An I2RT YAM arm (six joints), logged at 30 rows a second.
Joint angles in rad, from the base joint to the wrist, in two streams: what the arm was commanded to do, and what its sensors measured. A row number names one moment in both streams.
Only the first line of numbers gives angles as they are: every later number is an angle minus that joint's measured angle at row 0.
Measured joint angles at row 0: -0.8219 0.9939 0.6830 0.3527 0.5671 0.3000
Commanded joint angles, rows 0 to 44: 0.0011 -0.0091 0.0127 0.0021 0.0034 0.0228; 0.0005 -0.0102 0.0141 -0.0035 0.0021 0.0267; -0.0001 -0.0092 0.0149 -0.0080 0.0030 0.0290; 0.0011 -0.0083 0.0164 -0.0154 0.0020 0.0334; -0.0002 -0.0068 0.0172 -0.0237 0.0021 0.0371; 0.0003 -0.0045 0.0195 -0.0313 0.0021 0.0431; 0.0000 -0.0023 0.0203 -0.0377 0.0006 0.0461; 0.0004 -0.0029 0.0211 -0.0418 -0.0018 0.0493; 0.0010 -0.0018 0.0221 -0.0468 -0.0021 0.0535; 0.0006 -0.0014 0.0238 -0.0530 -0.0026 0.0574; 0.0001 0.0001 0.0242 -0.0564 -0.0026 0.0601; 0.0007 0.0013 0.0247 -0.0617 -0.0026 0.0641; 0.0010 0.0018 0.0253 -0.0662 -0.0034 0.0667; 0.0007 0.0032 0.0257 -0.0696 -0.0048 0.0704; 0.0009 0.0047 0.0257 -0.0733 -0.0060 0.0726; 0.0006 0.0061 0.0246 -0.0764 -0.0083 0.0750; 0.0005 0.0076 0.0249 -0.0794 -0.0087 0.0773; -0.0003 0.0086 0.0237 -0.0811 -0.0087 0.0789; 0.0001 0.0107 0.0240 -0.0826 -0.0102 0.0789; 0.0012 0.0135 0.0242 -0.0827 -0.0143 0.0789; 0.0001 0.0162 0.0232 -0.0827 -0.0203 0.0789; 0.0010 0.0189 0.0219 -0.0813 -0.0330 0.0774; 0.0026 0.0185 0.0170 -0.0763 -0.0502 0.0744; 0.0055 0.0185 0.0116 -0.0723 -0.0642 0.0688; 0.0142 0.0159 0.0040 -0.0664 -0.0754 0.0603; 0.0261 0.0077 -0.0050 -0.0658 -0.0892 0.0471; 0.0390 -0.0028 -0.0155 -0.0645 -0.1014 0.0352; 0.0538 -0.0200 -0.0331 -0.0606 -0.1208 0.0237; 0.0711 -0.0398 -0.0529 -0.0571 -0.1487 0.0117; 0.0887 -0.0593 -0.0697 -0.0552 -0.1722 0.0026; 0.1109 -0.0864 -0.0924 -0.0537 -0.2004 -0.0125; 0.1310 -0.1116 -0.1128 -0.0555 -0.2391 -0.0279; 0.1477 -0.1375 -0.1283 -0.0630 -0.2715 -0.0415; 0.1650 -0.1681 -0.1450 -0.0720 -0.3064 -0.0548; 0.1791 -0.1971 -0.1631 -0.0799 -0.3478 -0.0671; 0.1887 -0.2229 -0.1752 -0.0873 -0.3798 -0.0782; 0.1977 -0.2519 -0.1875 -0.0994 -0.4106 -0.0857; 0.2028 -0.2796 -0.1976 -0.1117 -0.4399 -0.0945; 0.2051 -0.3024 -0.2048 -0.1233 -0.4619 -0.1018; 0.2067 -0.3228 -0.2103 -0.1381 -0.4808 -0.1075; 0.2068 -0.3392 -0.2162 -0.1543 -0.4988 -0.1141; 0.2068 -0.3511 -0.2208 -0.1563 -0.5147 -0.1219; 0.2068 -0.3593 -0.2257 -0.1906 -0.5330 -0.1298; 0.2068 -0.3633 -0.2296 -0.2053 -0.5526 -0.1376; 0.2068 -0.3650 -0.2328 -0.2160 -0.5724 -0.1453
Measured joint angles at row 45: 0.2056 -0.3578 -0.2231 -0.1660 -0.4780 -0.1072
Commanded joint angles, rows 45 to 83: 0.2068 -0.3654 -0.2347 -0.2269 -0.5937 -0.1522; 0.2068 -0.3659 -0.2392 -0.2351 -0.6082 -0.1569; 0.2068 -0.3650 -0.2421 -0.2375 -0.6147 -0.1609; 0.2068 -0.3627 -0.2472 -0.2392 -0.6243 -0.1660; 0.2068 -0.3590 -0.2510 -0.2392 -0.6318 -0.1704; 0.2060 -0.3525 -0.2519 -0.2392 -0.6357 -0.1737; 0.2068 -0.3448 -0.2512 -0.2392 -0.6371 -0.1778; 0.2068 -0.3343 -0.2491 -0.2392 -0.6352 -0.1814; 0.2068 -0.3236 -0.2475 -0.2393 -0.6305 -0.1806; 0.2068 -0.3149 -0.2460 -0.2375 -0.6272 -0.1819; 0.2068 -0.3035 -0.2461 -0.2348 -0.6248 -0.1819; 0.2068 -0.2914 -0.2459 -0.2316 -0.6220 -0.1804; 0.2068 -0.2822 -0.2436 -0.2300 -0.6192 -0.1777; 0.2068 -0.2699 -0.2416 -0.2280 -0.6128 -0.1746; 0.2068 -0.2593 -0.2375 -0.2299 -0.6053 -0.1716; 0.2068 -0.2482 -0.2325 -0.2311 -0.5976 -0.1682; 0.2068 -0.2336 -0.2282 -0.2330 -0.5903 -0.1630; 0.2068 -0.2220 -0.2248 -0.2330 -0.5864 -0.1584; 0.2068 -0.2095 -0.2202 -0.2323 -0.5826 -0.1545; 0.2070 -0.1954 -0.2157 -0.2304 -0.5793 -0.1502; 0.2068 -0.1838 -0.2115 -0.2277 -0.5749 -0.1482; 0.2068 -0.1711 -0.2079 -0.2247 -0.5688 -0.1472; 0.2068 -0.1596 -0.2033 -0.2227 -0.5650 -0.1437; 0.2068 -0.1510 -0.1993 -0.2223 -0.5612 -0.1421; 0.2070 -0.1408 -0.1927 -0.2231 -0.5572 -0.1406; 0.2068 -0.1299 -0.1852 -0.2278 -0.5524 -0.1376; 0.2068 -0.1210 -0.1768 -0.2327 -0.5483 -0.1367; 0.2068 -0.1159 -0.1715 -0.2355 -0.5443 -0.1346; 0.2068 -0.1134 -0.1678 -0.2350 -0.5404 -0.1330; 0.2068 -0.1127 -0.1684 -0.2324 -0.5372 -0.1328; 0.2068 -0.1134 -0.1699 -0.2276 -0.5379 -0.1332; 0.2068 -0.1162 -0.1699 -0.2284 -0.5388 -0.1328; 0.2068 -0.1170 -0.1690 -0.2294 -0.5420 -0.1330; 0.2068 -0.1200 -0.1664 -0.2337 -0.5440 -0.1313; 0.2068 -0.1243 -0.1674 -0.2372 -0.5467 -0.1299; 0.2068 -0.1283 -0.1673 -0.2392 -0.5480 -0.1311; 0.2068 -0.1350 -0.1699 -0.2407 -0.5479 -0.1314; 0.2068 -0.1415 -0.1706 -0.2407 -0.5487 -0.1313; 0.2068 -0.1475 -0.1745 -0.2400 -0.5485 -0.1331
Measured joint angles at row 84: 0.2064 -0.1342 -0.1819 -0.2499 -0.5486 -0.1381
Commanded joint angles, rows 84 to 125: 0.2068 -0.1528 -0.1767 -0.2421 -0.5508 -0.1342; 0.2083 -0.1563 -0.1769 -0.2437 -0.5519 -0.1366; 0.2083 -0.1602 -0.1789 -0.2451 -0.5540 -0.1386; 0.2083 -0.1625 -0.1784 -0.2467 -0.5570 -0.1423; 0.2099 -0.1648 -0.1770 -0.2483 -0.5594 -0.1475; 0.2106 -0.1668 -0.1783 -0.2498 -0.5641 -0.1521; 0.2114 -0.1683 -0.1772 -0.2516 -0.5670 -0.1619; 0.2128 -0.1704 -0.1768 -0.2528 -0.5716 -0.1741; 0.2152 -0.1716 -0.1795 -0.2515 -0.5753 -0.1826; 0.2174 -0.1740 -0.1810 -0.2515 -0.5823 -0.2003; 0.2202 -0.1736 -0.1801 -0.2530 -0.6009 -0.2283; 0.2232 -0.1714 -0.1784 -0.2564 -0.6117 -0.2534; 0.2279 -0.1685 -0.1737 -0.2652 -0.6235 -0.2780; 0.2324 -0.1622 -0.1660 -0.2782 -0.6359 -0.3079; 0.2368 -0.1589 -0.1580 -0.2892 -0.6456 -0.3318; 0.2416 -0.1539 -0.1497 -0.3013 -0.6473 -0.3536; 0.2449 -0.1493 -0.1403 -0.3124 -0.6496 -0.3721; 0.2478 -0.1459 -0.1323 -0.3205 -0.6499 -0.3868; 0.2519 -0.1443 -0.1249 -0.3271 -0.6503 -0.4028; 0.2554 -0.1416 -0.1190 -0.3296 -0.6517 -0.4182; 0.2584 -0.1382 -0.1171 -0.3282 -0.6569 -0.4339; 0.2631 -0.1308 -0.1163 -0.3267 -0.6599 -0.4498; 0.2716 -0.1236 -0.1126 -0.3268 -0.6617 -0.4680; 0.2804 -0.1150 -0.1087 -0.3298 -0.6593 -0.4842; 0.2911 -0.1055 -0.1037 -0.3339 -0.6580 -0.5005; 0.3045 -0.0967 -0.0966 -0.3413 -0.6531 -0.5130; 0.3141 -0.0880 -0.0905 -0.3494 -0.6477 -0.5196; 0.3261 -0.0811 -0.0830 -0.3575 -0.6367 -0.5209; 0.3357 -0.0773 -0.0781 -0.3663 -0.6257 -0.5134; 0.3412 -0.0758 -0.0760 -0.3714 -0.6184 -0.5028; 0.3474 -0.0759 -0.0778 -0.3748 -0.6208 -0.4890; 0.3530 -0.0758 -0.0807 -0.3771 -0.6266 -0.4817; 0.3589 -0.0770 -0.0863 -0.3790 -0.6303 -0.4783; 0.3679 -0.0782 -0.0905 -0.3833 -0.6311 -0.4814; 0.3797 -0.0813 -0.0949 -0.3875 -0.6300 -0.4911; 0.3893 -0.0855 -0.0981 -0.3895 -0.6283 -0.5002; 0.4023 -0.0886 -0.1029 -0.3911 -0.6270 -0.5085; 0.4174 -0.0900 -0.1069 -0.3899 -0.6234 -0.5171; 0.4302 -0.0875 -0.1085 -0.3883 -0.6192 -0.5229; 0.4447 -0.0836 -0.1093 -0.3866 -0.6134 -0.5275; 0.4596 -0.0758 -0.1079 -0.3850 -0.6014 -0.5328; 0.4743 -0.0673 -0.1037 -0.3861 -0.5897 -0.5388
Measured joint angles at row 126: 0.4486 -0.0797 -0.1053 -0.3891 -0.6237 -0.5089
